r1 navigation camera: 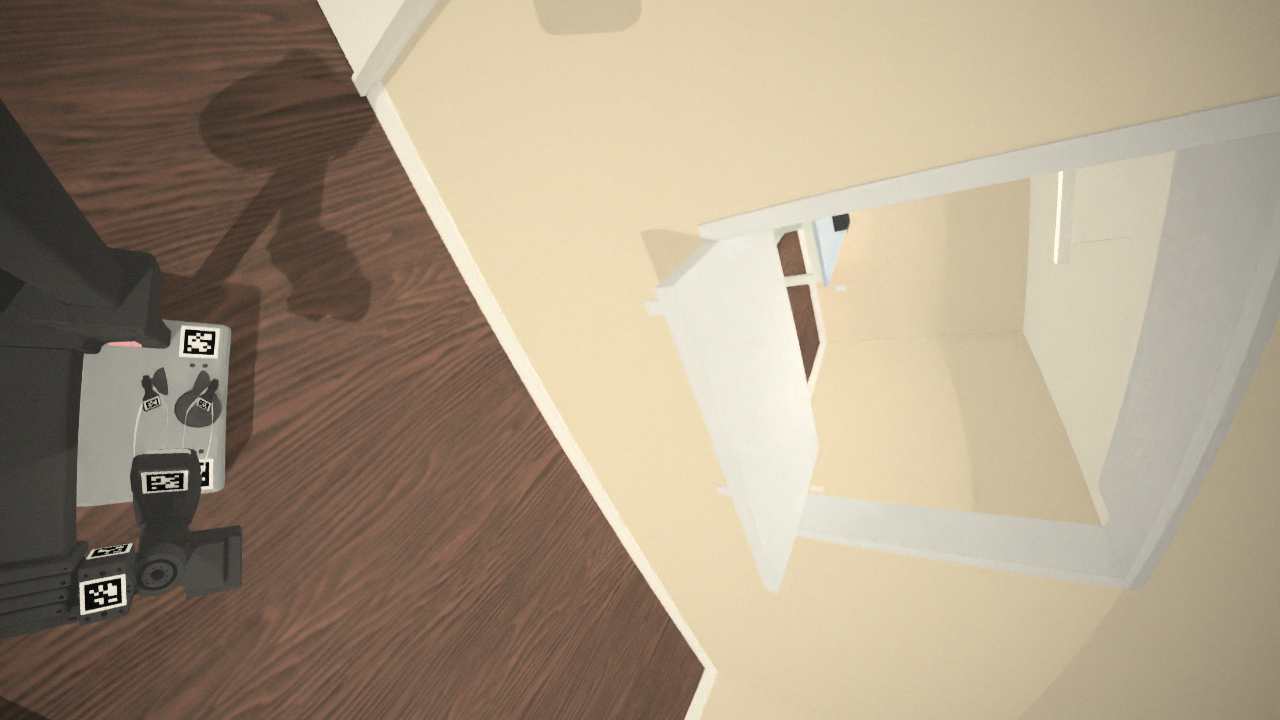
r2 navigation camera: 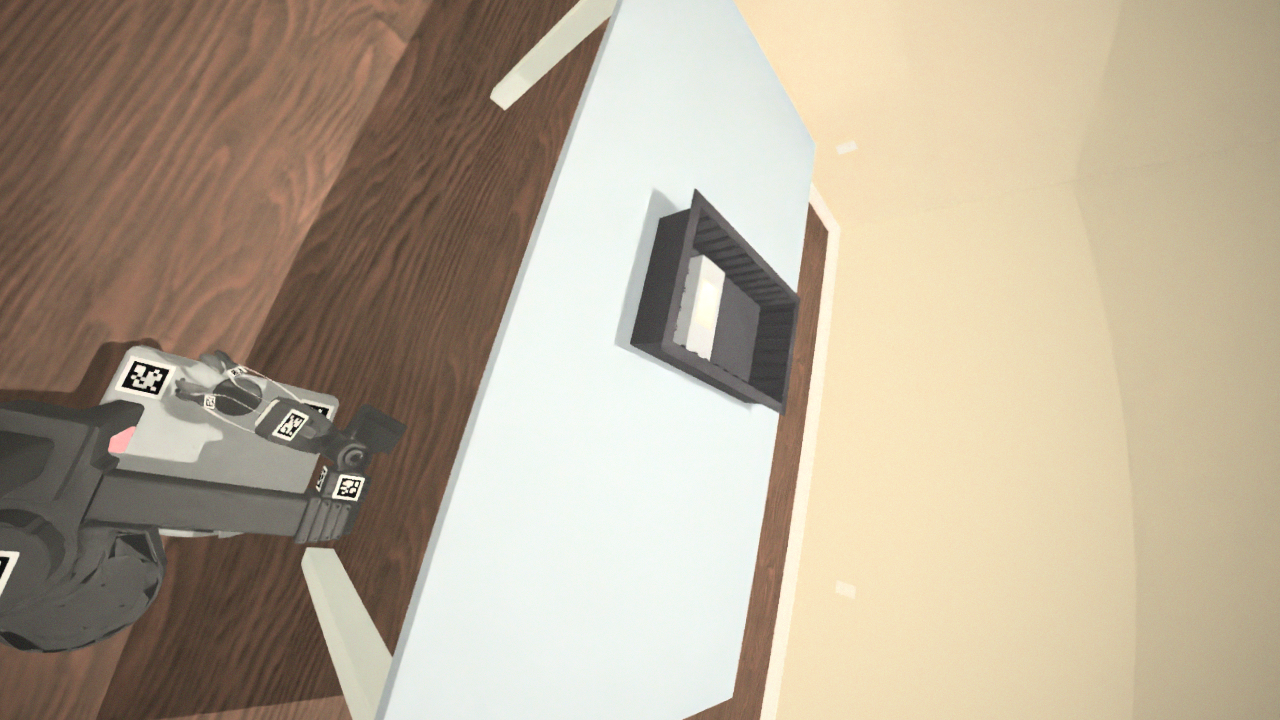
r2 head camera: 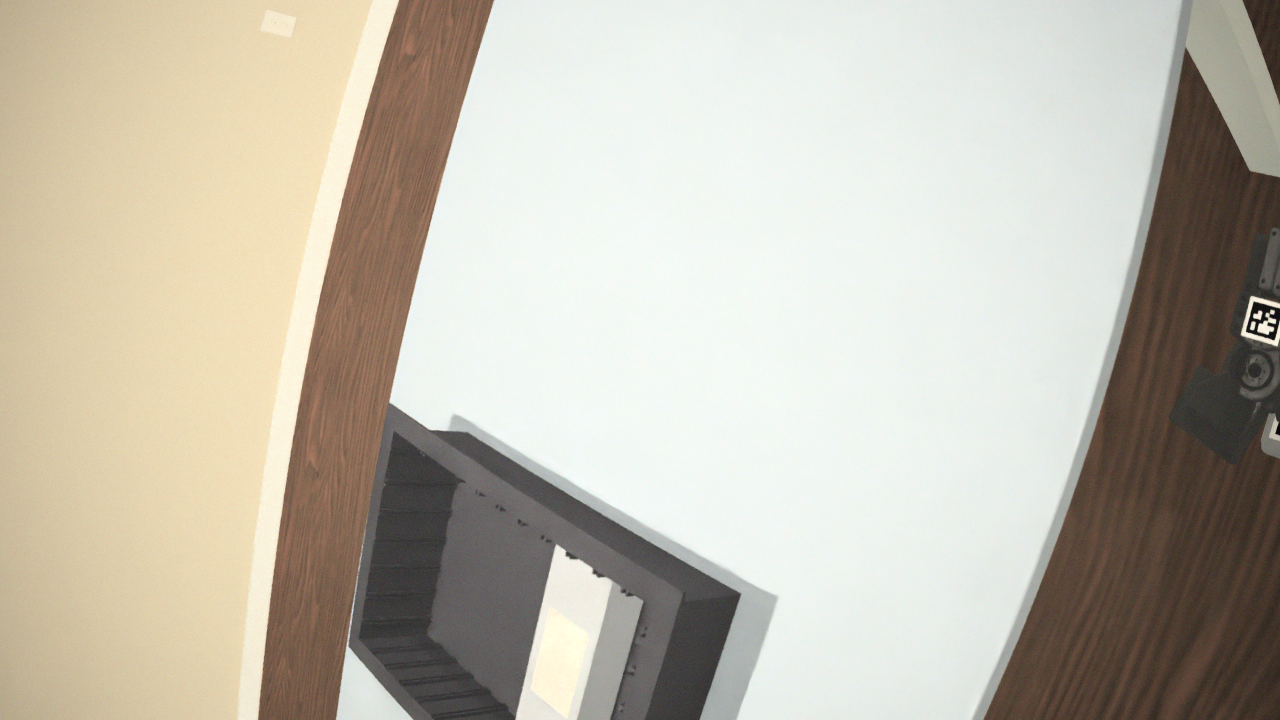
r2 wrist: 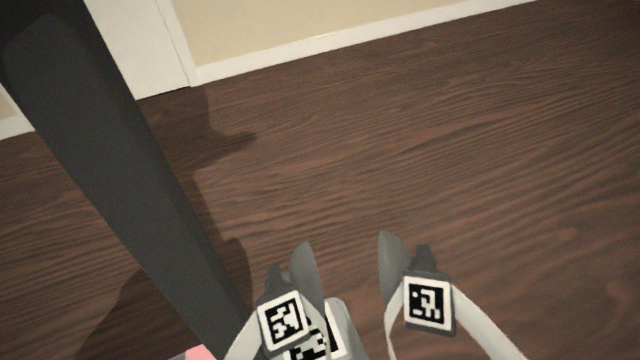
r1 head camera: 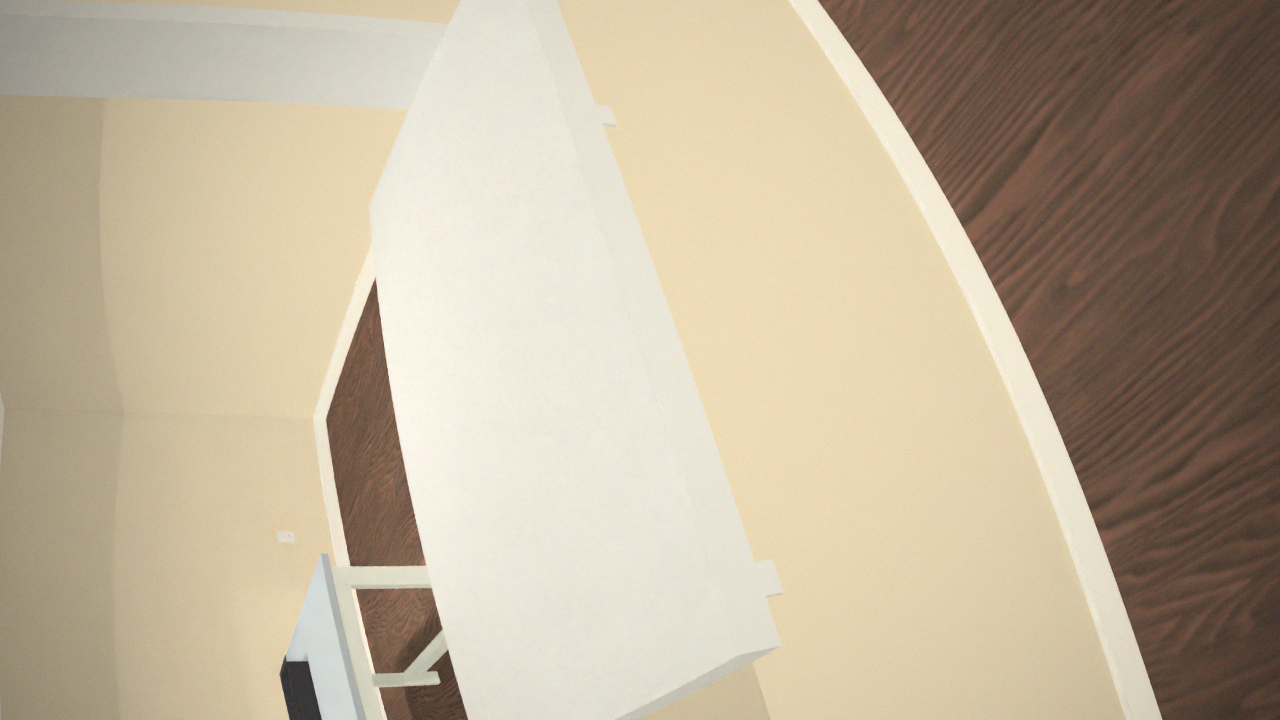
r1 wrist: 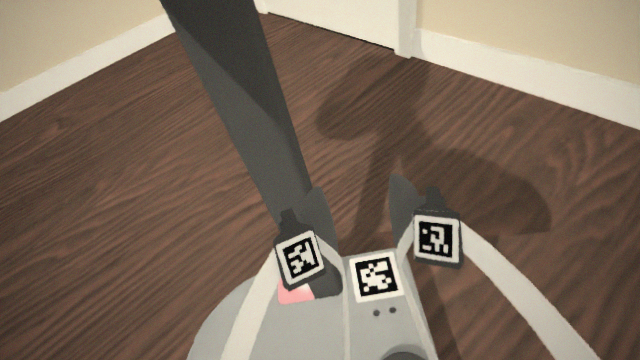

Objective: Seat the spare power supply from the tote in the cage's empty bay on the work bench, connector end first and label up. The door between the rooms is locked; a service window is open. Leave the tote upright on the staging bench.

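The spare power supply [r2 head camera: 604,582] [r2 navigation camera: 691,335], a white box, lies against one long wall inside the dark tote [r2 head camera: 707,635] [r2 navigation camera: 660,268]. Its cream label faces up; I cannot tell its connector end. The tote stands upright on the pale blue staging bench [r2 head camera: 760,268] [r2 navigation camera: 572,402]. r2's gripper [r2 wrist: 345,250] [r2 navigation camera: 201,374] is open and empty, folded over its base beside the bench. r1's gripper [r1 wrist: 357,200] [r1 navigation camera: 183,385] is open and empty over its own base, on the other side of the window wall. The cage and work bench do not show.
The open service window [r1 navigation camera: 939,537] has a white shelf [r1 head camera: 537,358] [r1 navigation camera: 742,385]. Beyond it show a pale blue bench [r1 head camera: 322,626] [r1 navigation camera: 827,259] and a dark object [r1 head camera: 301,689] [r1 navigation camera: 840,222]. White doors show in the r1 wrist [r1 wrist: 340,20] and r2 wrist views [r2 wrist: 145,55]. A bench leg [r2 navigation camera: 344,626] stands near r2.
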